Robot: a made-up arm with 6 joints.
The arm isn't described. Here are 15 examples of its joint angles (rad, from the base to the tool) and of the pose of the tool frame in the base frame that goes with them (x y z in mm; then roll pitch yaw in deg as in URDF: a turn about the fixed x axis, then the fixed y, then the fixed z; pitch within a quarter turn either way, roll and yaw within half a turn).
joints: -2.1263 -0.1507 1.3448 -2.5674 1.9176 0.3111
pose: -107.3 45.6 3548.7 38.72 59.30 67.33
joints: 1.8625 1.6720 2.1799 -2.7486 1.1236 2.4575
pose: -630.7 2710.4 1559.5 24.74 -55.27 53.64
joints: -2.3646 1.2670 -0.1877 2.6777 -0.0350 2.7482
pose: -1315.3 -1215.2 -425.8 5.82 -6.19 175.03
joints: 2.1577 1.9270 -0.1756 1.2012 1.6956 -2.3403
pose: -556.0 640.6 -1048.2 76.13 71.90 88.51
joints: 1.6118 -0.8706 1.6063 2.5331 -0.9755 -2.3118
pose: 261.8 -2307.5 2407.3 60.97 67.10 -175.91
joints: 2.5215 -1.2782 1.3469 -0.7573 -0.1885 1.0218
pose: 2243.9 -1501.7 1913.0 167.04 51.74 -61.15
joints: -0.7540 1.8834 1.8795 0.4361 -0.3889 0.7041
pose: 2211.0 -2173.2 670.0 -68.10 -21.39 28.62
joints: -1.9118 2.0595 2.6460 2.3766 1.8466 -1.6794
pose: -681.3 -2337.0 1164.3 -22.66 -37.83 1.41
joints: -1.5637 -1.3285 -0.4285 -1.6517 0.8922 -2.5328
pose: -185.0 204.1 2627.8 -117.35 -9.89 -54.99
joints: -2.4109 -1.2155 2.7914 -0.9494 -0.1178 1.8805
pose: 1453.3 1346.4 -114.4 40.27 21.14 -79.01
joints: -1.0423 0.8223 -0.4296 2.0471 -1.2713 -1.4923
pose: 820.7 -1775.9 368.4 -81.61 -11.73 -30.52
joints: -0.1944 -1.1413 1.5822 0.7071 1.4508 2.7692
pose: -2475.8 571.1 1715.4 -30.39 -41.99 152.92
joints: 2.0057 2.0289 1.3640 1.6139 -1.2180 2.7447
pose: -870.1 2512.1 -494.9 79.23 -13.94 -44.89
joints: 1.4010 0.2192 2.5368 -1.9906 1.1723 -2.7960
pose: 124.9 -782.8 3210.3 144.10 -48.20 -144.74
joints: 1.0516 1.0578 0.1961 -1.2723 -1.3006 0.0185
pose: 1147.4 2147.5 370.6 58.62 41.96 40.64
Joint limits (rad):
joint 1: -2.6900..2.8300
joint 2: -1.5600..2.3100
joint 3: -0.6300..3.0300
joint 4: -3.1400..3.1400
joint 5: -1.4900..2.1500
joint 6: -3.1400..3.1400
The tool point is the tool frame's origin. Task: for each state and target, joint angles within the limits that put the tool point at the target. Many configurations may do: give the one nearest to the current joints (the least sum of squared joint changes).
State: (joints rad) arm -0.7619 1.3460 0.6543 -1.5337 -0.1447 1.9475
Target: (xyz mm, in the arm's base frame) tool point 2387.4 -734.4 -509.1
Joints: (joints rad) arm -0.2796 1.5639 0.4959 -1.5289 -0.1851 1.9538
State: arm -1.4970 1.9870 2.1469 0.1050 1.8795 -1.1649
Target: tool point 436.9 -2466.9 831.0
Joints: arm -1.3693 2.1886 2.3935 0.1194 1.9682 -1.1497
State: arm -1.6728 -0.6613 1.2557 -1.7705 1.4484 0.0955
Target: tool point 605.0 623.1 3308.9
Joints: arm -2.5976 -0.7033 0.8965 -1.9612 1.6974 0.0891
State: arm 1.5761 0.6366 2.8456 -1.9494 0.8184 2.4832
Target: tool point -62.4 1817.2 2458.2
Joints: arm 1.7430 1.5709 2.8003 -1.9716 0.9228 2.4671
